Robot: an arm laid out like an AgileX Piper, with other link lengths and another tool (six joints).
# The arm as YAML. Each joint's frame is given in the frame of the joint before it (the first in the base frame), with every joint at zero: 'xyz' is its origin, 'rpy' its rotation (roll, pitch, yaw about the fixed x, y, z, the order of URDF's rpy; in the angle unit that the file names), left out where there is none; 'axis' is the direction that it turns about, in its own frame. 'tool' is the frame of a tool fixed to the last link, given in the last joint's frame.
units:
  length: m
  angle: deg
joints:
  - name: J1
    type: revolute
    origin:
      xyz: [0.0, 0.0, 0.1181]
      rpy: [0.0, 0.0, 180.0]
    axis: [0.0, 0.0, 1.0]
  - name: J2
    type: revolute
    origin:
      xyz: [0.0, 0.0, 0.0]
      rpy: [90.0, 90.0, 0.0]
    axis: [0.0, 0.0, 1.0]
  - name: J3
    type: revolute
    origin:
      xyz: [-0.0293, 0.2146, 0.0]
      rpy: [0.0, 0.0, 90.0]
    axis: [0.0, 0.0, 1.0]
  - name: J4
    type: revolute
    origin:
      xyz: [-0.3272, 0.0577, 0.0]
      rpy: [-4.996, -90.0, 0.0]
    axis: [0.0, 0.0, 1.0]
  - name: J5
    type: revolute
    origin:
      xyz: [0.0, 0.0, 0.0]
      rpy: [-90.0, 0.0, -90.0]
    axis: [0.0, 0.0, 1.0]
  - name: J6
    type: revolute
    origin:
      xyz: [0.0, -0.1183, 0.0]
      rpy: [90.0, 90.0, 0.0]
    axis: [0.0, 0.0, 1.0]
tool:
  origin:
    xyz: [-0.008, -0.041, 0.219]
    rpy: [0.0, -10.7, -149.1]
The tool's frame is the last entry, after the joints.
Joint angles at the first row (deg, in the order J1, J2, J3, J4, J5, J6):
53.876, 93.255, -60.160, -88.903, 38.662, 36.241
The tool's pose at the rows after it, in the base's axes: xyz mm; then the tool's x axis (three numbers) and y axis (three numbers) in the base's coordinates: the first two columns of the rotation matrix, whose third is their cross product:
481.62 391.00 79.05 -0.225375 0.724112 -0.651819 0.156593 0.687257 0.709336
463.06 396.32 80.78 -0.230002 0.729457 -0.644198 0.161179 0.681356 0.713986
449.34 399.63 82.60 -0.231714 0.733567 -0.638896 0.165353 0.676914 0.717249
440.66 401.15 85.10 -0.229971 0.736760 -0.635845 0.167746 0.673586 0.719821
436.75 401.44 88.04 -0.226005 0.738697 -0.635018 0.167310 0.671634 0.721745
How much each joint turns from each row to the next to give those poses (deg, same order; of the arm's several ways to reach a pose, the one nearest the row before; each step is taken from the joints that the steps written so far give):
3.425, -2.231, 1.965, 2.148, 2.461, 0.041
2.943, -1.713, 1.347, 1.858, 2.326, 0.017
2.270, -1.210, 0.840, 1.420, 1.929, 0.000
1.535, -0.828, 0.463, 0.888, 1.467, 0.000
0.787, -0.498, 0.195, 0.323, 0.899, 0.001

